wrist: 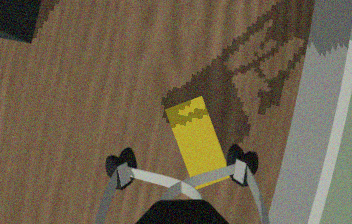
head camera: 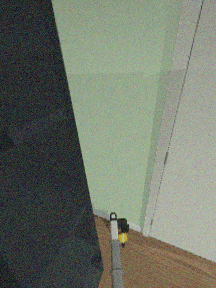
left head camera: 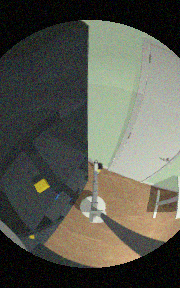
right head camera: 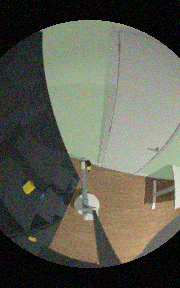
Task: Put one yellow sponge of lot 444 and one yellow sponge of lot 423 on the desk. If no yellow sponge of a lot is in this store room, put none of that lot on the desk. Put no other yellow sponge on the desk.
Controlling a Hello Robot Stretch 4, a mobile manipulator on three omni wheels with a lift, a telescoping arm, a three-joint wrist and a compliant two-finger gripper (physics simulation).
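Note:
Gripper (wrist: 181, 159) visible. Door with a handle (head camera: 173, 215), visible too.

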